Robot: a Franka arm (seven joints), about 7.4 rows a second.
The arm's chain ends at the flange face. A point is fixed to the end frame.
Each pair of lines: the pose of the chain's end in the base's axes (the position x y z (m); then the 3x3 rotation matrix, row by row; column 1 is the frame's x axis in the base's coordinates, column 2 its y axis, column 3 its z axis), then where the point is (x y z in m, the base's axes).
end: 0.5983 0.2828 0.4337; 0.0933 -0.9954 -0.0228; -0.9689 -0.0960 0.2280; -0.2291 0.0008 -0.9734
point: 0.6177 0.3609 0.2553
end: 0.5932 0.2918 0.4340; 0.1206 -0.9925 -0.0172; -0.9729 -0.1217 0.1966; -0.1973 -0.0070 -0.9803
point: 0.6127 0.3647 0.2535
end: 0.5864 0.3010 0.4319; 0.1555 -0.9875 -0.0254; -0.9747 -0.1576 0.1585; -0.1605 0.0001 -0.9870
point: 0.6031 0.3677 0.2487
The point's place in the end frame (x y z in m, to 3 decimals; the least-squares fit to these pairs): -0.033 -0.027 0.191
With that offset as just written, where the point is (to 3 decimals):
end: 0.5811 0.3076 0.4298; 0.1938 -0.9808 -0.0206; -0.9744 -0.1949 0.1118; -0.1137 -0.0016 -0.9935
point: 0.597 0.366 0.244
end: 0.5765 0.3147 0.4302; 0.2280 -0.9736 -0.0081; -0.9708 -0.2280 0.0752; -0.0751 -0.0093 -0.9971
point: 0.594 0.367 0.242
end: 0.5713 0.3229 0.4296; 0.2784 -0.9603 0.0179; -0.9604 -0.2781 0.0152; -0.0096 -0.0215 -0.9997
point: 0.591 0.365 0.240
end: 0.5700 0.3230 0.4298; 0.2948 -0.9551 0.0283; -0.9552 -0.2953 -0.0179; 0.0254 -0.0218 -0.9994
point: 0.591 0.359 0.239
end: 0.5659 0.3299 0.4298; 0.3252 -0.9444 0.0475; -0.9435 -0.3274 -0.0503; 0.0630 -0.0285 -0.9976
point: 0.590 0.360 0.238
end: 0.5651 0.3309 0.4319; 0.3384 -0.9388 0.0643; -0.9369 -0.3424 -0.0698; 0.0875 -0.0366 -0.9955
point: 0.592 0.358 0.240
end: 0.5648 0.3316 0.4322; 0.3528 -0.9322 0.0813; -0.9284 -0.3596 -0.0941; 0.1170 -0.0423 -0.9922
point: 0.594 0.354 0.240
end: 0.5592 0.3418 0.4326; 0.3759 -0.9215 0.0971; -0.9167 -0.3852 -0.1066; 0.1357 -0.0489 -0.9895
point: 0.590 0.362 0.240
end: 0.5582 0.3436 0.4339; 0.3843 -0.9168 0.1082; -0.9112 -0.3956 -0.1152; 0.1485 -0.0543 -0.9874
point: 0.591 0.362 0.242
